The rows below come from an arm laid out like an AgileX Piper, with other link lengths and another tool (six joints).
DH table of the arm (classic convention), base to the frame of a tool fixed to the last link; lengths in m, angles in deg. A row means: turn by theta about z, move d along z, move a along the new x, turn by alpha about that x. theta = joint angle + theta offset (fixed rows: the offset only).
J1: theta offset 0  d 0.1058  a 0  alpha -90
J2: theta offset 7.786  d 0  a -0.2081  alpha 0
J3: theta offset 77.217  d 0  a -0.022  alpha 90
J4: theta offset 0  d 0.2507  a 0  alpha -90
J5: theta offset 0  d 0  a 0  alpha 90
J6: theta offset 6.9  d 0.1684  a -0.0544  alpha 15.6
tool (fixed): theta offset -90  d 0.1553  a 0  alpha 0
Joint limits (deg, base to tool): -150..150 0..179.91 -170..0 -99.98..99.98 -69.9..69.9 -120..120
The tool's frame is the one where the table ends.
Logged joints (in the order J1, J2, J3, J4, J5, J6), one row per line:
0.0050, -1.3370, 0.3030, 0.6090, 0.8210, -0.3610
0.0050, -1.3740, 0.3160, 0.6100, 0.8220, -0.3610
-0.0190, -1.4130, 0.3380, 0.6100, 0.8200, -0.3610
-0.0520, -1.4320, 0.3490, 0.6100, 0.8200, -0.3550
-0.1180, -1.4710, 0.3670, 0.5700, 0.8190, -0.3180
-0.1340, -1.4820, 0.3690, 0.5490, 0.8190, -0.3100
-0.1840, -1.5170, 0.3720, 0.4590, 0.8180, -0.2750
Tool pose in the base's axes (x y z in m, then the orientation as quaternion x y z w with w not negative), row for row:
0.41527, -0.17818, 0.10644, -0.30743, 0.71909, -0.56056, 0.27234
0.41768, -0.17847, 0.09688, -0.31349, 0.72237, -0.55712, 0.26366
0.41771, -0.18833, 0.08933, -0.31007, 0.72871, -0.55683, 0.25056
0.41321, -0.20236, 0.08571, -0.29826, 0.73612, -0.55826, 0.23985
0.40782, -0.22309, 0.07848, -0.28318, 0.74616, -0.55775, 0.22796
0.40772, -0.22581, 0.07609, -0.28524, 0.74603, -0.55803, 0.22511
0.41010, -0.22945, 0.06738, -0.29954, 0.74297, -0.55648, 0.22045
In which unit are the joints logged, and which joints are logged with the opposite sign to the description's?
The joints are logged in radians. Opposite sign: J2, J3, J5.
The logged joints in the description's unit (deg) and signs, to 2 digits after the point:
0.29, 76.60, -17.36, 34.89, -47.04, -20.68
0.29, 78.72, -18.11, 34.95, -47.10, -20.68
-1.09, 80.96, -19.37, 34.95, -46.98, -20.68
-2.98, 82.05, -20.00, 34.95, -46.98, -20.34
-6.76, 84.28, -21.03, 32.66, -46.93, -18.22
-7.68, 84.91, -21.14, 31.46, -46.93, -17.76
-10.54, 86.92, -21.31, 26.30, -46.87, -15.76

